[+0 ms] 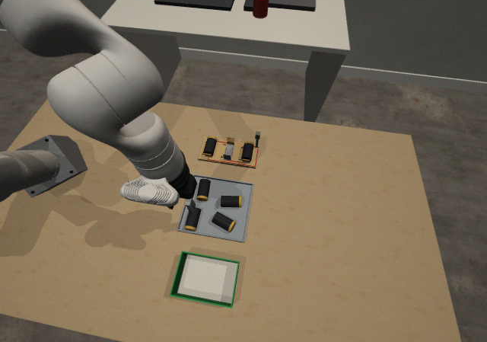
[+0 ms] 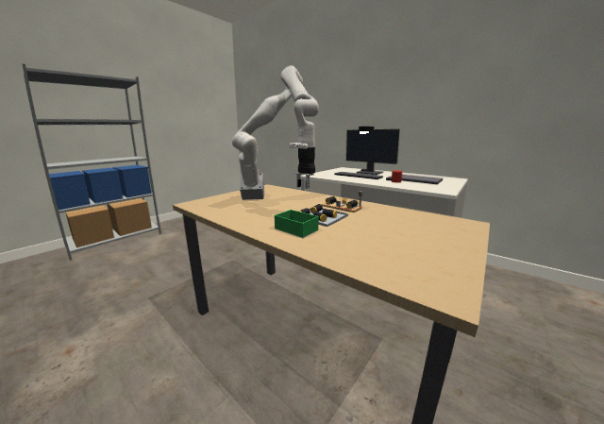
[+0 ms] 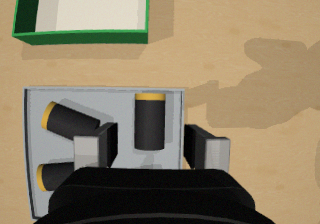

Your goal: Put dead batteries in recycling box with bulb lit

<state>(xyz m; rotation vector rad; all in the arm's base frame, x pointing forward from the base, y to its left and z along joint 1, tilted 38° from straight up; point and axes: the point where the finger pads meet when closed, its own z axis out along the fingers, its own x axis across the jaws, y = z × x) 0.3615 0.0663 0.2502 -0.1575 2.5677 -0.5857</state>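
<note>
Right now my hand is 15 cm above the grey tray, 6 cm short of it and 5 cm to the right of it. The rest, counted from my hand: green recycling box: 14 cm to the right, 14 cm below, 8 cm ahead.
</note>
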